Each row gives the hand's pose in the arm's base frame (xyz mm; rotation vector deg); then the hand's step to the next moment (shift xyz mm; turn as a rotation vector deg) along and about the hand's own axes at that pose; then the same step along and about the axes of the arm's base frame.
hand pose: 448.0 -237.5 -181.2 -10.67 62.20 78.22
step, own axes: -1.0 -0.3 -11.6 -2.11 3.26 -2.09
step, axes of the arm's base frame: -5.5 -8.6 -5.6 -3.46 -1.98 1.89
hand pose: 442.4 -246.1 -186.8 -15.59 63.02 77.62
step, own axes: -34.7 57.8 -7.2 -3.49 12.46 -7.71
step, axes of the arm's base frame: -47.7 -11.8 46.7 -13.85 -4.44 3.93
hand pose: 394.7 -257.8 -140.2 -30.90 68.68 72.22
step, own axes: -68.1 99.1 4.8 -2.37 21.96 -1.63
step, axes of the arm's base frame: -79.3 4.0 90.4 -20.36 4.02 7.73
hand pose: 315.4 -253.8 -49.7 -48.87 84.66 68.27
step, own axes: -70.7 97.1 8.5 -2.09 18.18 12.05
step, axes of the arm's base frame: -71.4 28.9 92.5 -13.20 16.23 6.52
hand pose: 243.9 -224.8 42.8 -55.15 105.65 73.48
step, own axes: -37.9 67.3 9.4 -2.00 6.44 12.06
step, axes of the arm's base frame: -38.3 32.2 59.6 -3.12 13.41 1.20
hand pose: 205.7 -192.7 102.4 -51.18 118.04 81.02
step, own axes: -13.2 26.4 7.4 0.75 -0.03 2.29
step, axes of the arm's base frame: -10.6 16.8 23.1 -0.42 1.96 -1.34
